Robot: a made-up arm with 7 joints.
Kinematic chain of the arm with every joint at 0, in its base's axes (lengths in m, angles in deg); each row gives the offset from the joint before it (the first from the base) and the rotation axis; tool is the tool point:
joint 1: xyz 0 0 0.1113 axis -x
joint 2: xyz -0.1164 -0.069 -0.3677 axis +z
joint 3: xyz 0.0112 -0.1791 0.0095 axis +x
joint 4: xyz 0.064 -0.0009 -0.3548 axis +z
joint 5: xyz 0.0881 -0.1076 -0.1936 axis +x
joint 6: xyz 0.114 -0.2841 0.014 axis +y
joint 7: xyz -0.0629 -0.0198 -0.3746 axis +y
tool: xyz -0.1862 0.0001 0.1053
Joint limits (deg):
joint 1: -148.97..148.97
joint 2: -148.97..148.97
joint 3: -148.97..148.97
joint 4: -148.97..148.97
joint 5: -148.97..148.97
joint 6: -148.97..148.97
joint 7: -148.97..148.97
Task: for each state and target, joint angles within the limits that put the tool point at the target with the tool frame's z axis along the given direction. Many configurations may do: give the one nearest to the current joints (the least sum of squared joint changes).
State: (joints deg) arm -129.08 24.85 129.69 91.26 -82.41 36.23 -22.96
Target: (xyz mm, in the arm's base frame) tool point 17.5 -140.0 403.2 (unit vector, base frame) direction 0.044 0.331 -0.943
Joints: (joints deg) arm -146.71 57.50 113.31 112.90 -58.80 36.93 32.03
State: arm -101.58 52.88 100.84 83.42 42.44 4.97 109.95
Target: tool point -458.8 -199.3 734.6 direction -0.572 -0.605 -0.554
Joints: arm -128.00 41.53 85.03 100.41 50.16 20.07 93.79
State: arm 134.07 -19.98 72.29 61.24 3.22 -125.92 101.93
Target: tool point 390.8 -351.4 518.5 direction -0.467 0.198 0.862
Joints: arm 118.33 -16.11 94.39 39.76 -0.68 -148.97 133.52
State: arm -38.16 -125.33 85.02 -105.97 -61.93 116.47 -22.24
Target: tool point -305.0 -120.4 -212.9 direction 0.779 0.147 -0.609
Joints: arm -22.66 -127.49 138.68 -117.08 -75.79 104.09 -17.98
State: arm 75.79 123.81 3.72 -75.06 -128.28 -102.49 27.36
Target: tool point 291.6 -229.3 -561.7 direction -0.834 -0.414 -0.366
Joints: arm 49.10 119.03 -4.03 -83.09 -135.09 -95.08 49.98
